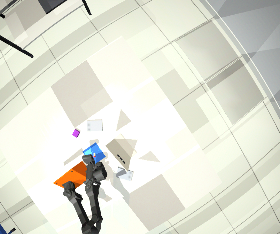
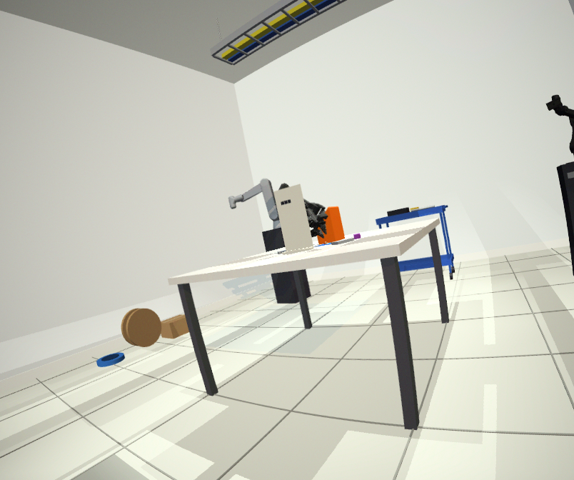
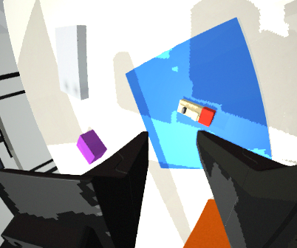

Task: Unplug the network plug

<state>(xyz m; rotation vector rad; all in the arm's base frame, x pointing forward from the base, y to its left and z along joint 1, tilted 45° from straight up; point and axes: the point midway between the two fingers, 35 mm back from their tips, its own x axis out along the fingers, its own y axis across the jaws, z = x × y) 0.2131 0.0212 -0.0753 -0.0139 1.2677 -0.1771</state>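
Now: the network plug 4 cm below my gripper tip. The rest, counted from my gripper tip: upright beige panel 21 cm ahead, 12 cm above, 5 cm to the right; blue marked square 5 cm below, 1 cm to the left.
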